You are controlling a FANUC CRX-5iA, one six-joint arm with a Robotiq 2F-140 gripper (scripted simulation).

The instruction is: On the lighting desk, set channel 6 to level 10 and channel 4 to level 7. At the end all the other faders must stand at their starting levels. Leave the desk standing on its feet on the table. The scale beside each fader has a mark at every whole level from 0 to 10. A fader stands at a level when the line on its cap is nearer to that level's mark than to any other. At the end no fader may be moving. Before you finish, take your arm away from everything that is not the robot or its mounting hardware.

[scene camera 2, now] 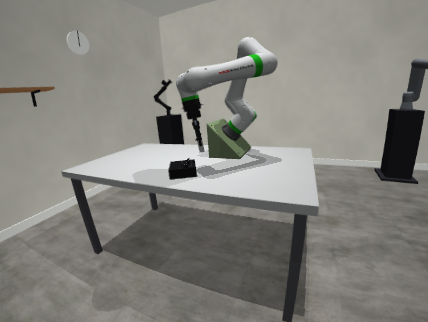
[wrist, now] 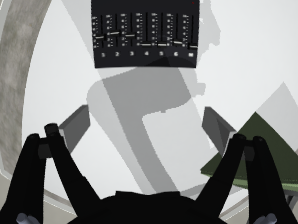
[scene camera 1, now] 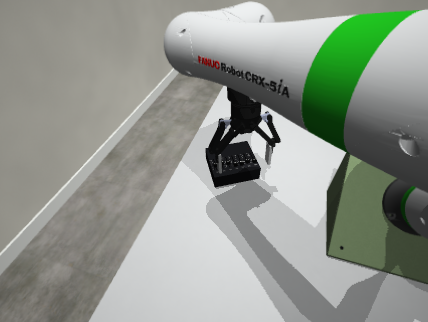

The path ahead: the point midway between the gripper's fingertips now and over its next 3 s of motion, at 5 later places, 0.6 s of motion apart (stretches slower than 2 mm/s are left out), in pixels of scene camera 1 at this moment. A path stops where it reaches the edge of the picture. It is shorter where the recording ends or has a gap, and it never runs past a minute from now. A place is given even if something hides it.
The gripper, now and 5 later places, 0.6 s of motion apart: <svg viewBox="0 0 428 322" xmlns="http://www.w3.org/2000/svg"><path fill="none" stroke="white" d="M243 166L241 160L235 136L233 129L234 140L238 156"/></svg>
